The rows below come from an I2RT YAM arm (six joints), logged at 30 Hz.
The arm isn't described. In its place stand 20 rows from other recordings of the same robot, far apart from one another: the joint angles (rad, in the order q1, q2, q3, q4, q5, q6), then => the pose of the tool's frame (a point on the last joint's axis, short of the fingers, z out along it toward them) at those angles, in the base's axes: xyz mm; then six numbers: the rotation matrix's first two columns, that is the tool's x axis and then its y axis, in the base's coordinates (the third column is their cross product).
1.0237, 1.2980, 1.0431, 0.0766, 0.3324, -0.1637 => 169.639 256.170 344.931 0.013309 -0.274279 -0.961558 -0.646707 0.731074 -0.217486
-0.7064, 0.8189, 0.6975, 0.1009, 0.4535, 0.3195 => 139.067 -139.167 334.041 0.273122 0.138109 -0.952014 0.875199 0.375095 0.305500
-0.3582, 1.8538, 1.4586, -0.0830, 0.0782, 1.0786 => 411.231 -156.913 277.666 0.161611 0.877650 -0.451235 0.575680 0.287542 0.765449
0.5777, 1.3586, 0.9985, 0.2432, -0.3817, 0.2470 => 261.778 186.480 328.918 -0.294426 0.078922 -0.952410 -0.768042 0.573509 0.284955
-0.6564, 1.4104, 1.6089, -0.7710, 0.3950, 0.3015 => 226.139 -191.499 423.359 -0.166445 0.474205 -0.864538 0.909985 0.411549 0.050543
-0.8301, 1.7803, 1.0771, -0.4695, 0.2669, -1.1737 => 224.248 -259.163 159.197 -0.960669 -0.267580 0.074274 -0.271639 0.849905 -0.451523
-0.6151, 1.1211, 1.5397, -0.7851, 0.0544, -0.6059 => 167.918 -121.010 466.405 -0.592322 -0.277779 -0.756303 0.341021 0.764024 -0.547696
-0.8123, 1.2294, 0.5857, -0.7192, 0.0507, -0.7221 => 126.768 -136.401 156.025 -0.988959 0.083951 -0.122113 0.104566 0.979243 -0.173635
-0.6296, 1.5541, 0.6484, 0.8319, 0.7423, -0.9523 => 239.594 -204.318 214.322 -0.832031 -0.136695 -0.537623 0.518962 0.150564 -0.841433
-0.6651, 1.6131, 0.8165, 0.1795, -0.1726, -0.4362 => 266.824 -201.502 180.927 -0.622997 -0.040345 -0.781183 0.258770 0.931810 -0.254495
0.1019, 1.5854, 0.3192, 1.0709, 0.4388, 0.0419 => 258.974 11.278 141.132 -0.179375 0.019775 -0.983582 0.330332 0.942962 -0.041284
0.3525, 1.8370, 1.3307, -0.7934, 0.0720, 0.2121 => 340.753 122.622 196.356 -0.952657 -0.126724 -0.276378 -0.128606 0.991630 -0.011384
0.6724, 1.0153, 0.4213, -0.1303, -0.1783, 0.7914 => 151.792 128.923 178.159 -0.874309 0.198745 -0.442814 -0.135137 0.776573 0.615364
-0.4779, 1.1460, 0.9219, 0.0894, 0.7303, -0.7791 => 222.623 -142.051 344.592 -0.738033 -0.207233 -0.642154 0.577675 0.297762 -0.760019
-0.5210, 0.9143, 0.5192, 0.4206, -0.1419, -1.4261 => 190.969 -103.790 286.488 -0.363068 -0.921097 -0.140577 0.075252 0.121392 -0.989748
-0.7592, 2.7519, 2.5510, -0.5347, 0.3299, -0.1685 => 424.456 -418.678 151.442 -0.618295 0.367994 -0.694472 0.732127 0.591026 -0.338641
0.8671, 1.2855, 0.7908, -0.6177, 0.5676, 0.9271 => 167.191 167.435 210.040 -0.739353 0.171136 -0.651206 0.170668 0.983208 0.064616
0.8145, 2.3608, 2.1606, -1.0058, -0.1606, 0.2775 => 337.952 366.514 207.436 -0.823979 -0.479315 -0.302185 -0.552581 0.797732 0.241408
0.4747, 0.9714, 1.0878, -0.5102, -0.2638, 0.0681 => 180.324 103.104 377.947 -0.385084 -0.124032 -0.914509 -0.630686 0.758800 0.162657
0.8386, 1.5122, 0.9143, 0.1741, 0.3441, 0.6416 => 235.429 243.949 244.515 -0.516212 0.268486 -0.813290 -0.231672 0.870420 0.434392
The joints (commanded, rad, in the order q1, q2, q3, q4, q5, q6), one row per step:
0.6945, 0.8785, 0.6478, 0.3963, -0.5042, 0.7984
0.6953, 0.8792, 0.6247, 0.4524, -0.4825, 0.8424
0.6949, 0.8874, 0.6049, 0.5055, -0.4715, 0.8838
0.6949, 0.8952, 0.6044, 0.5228, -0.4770, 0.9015
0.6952, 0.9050, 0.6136, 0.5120, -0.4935, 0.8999
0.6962, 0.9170, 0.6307, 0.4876, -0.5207, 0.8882
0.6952, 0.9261, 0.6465, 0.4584, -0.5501, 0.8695
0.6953, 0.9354, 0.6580, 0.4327, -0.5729, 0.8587
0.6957, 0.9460, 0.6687, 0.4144, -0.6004, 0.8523
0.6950, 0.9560, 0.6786, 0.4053, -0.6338, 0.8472
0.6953, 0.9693, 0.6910, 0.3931, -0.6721, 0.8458
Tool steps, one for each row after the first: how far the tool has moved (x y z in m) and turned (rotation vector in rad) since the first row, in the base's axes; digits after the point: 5 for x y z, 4 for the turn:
0.00022, -0.00049, -0.00247, 0.0396, 0.0181, -0.0135
0.00134, -0.00011, -0.00553, 0.0728, 0.0381, -0.0171
0.00216, 0.00079, -0.00542, 0.0840, 0.0468, -0.0083
0.00333, 0.00253, -0.00520, 0.0729, 0.0524, 0.0073
0.00458, 0.00496, -0.00405, 0.0514, 0.0538, 0.0322
0.00562, 0.00672, -0.00332, 0.0260, 0.0511, 0.0564
0.00668, 0.00852, -0.00379, 0.0044, 0.0574, 0.0769
0.00763, 0.01049, -0.00406, -0.0126, 0.0634, 0.1032
0.00834, 0.01215, -0.00358, -0.0242, 0.0631, 0.1347
0.00930, 0.01444, -0.00323, -0.0373, 0.0692, 0.1726

